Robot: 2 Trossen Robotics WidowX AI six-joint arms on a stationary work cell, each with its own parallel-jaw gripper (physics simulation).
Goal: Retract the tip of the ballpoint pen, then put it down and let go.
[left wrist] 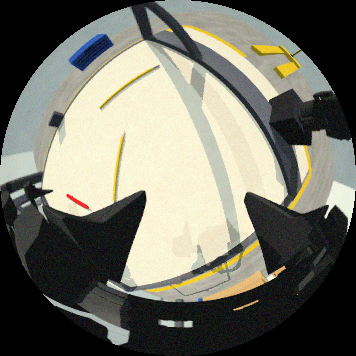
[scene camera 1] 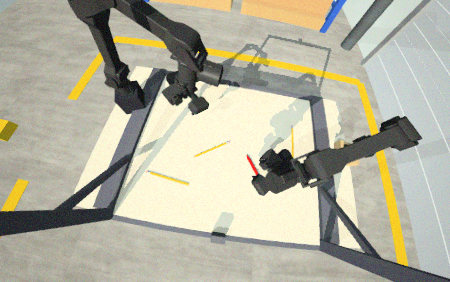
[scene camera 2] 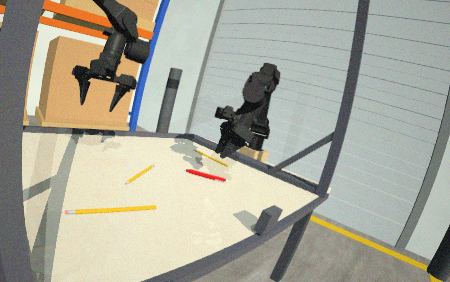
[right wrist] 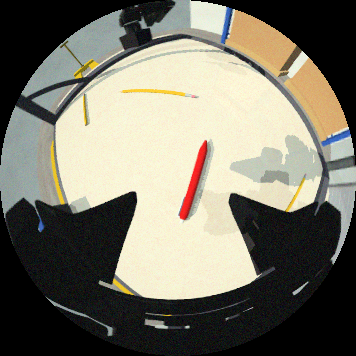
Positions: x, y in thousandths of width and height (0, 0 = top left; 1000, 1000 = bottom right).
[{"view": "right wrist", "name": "right gripper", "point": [518, 555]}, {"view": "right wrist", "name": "red ballpoint pen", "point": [524, 566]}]
